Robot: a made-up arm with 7 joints.
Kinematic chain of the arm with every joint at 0, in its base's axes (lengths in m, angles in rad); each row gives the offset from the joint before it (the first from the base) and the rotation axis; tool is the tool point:
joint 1: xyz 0 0 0.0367 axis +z
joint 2: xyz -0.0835 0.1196 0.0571 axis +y
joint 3: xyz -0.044 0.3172 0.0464 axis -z
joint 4: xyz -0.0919 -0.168 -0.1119 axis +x
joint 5: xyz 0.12 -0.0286 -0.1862 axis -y
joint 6: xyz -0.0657 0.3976 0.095 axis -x
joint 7: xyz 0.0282 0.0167 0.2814 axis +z
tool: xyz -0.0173 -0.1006 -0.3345
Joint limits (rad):
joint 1: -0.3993..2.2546
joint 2: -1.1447..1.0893
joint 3: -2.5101..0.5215
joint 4: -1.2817..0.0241
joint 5: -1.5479..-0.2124
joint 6: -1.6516..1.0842
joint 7: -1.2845..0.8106
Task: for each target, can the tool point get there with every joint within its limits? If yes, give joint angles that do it. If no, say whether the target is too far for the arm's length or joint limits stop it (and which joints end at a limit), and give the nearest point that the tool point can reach.
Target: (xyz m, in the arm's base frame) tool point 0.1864 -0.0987 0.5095
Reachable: no: joint limits stop it (at a limit: joint 1, joint 2, joint 3, joint 4, joint 6, joint 7) | nearest point -0.0345 -0.3358 0.2420 | short by 0.420 m
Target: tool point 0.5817 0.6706 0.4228
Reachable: no: joint limits stop it (at a limit: joint 2, joint 4, joint 5, joint 6, joint 7) | nearest point 0.4603 0.5307 0.1470 | short by 0.332 m
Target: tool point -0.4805 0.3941 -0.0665
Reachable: yes | joints 0.4315 0.5181 -0.9993 -0.4145 -1.3951 0.7919 -0.9591
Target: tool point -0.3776 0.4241 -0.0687
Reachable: yes | joints 0.3864 0.1287 -0.9444 -0.1050 -0.6180 0.6192 0.1646
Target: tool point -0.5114 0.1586 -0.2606
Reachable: yes | joints 1.5333 -0.7108 0.1856 -0.6371 -0.5919 -1.3377 -0.2483
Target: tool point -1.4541 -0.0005 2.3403
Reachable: no: too far | nearest point -0.6208 -0.0002 0.3242 | short by 2.182 m
